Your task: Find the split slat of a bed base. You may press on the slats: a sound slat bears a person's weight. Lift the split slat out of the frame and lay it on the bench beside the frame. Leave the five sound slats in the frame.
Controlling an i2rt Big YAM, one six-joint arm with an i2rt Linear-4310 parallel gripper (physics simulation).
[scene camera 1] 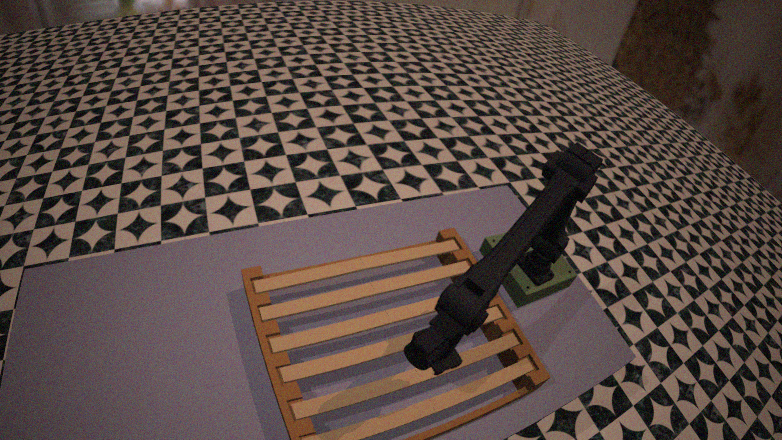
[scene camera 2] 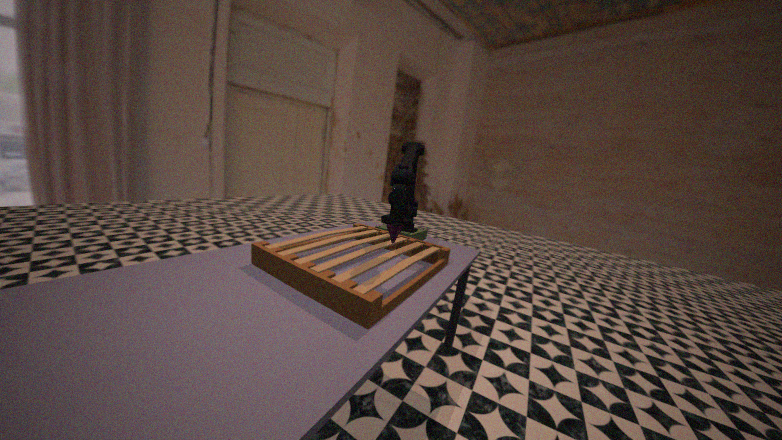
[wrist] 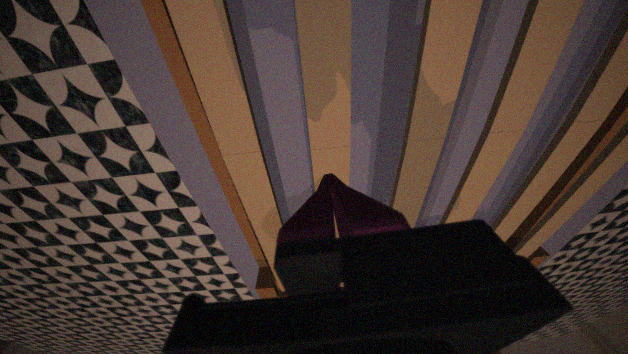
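Observation:
The bed-base frame (scene camera 1: 266, 350) (scene camera 2: 311, 281) (wrist: 200, 120) is orange-brown wood, with pale slats lying across it in their notches. Thin cross lines show on several slats in the wrist view; I cannot tell which slat is split. My gripper (scene camera 1: 444, 365) (scene camera 2: 393, 239) (wrist: 329, 180) is shut and empty, pointing down with its dark purple fingertips together. It is at the second slat (scene camera 1: 492, 348) (scene camera 2: 371, 264) (wrist: 330, 162) from the frame's near edge. I cannot tell whether the tips touch it. In scene camera 1 the tips are hidden under the gripper body.
The grey-violet bench (scene camera 1: 120, 339) (scene camera 2: 164, 355) extends left of the frame in scene camera 1. The arm stands on a green base block (scene camera 1: 524, 293) (scene camera 2: 418, 234) beside the frame's right rail and reaches over the slats. The bench's edge runs close to the frame's near side.

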